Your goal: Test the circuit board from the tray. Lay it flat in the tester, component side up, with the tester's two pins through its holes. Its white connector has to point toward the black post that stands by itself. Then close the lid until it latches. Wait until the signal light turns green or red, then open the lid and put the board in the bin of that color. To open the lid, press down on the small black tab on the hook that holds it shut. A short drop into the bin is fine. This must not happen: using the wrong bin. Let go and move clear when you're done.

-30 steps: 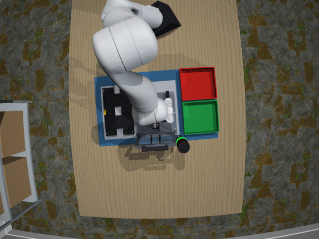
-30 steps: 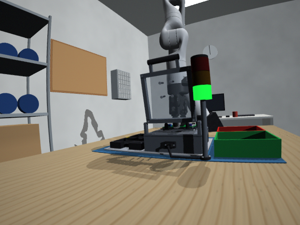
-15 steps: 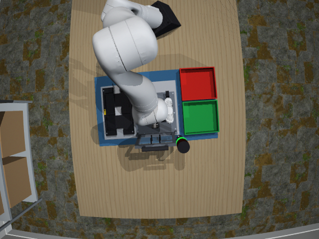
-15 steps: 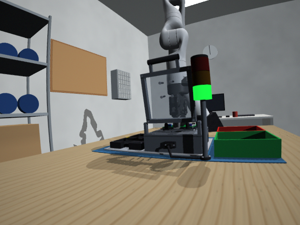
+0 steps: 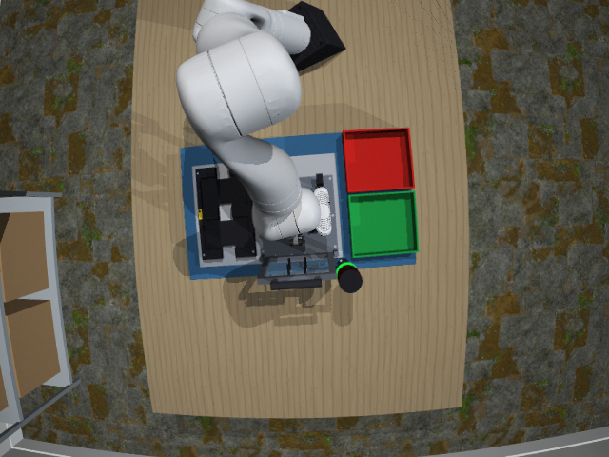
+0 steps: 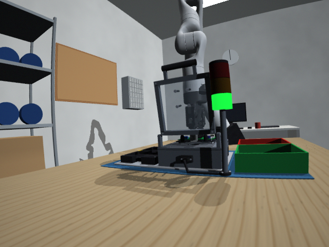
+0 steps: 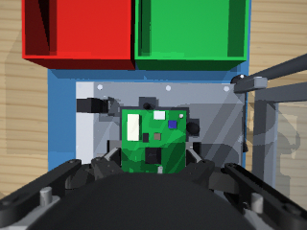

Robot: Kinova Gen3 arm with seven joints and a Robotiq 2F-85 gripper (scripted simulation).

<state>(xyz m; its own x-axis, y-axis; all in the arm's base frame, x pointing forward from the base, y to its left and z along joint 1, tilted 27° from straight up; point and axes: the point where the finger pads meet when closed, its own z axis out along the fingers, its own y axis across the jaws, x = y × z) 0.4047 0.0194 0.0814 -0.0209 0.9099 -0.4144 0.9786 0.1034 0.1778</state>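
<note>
Right now my hand is right at the green circuit board. From my hand the other things lie so: black hook 6 cm behind, 6 cm to the left, 1 cm above; then clear lid 12 cm ahead, 11 cm above; then green bin 4 cm ahead, 20 cm to the left, 6 cm below.
</note>
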